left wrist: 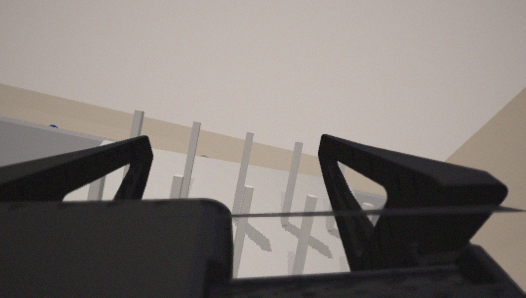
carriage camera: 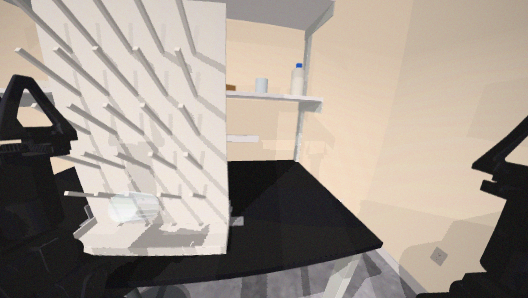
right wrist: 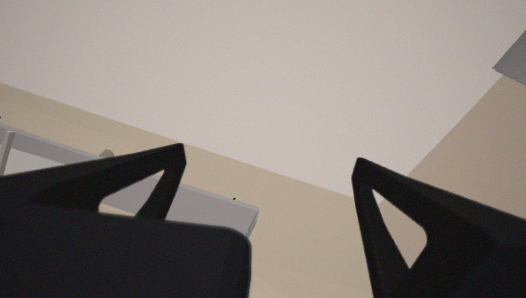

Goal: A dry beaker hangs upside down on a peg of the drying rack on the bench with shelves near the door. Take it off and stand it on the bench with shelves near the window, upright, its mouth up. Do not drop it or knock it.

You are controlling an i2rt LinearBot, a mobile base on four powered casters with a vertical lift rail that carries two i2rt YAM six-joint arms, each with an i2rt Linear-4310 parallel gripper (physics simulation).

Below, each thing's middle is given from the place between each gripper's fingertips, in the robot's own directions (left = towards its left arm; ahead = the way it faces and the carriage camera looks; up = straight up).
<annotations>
My left gripper is now 29 cm above the clear glass beaker (carriage camera: 127,206) and 13 cm short of it. The rest, counted from my left hand: shallow white tray (carriage camera: 114,239): 41 cm below, 16 cm ahead.
My right hand is 14 cm short of the clear glass beaker, 64 cm to the right of it and 28 cm above it. Round my right hand: shallow white tray: 16 cm ahead, 65 cm to the left, 41 cm below.
</annotations>
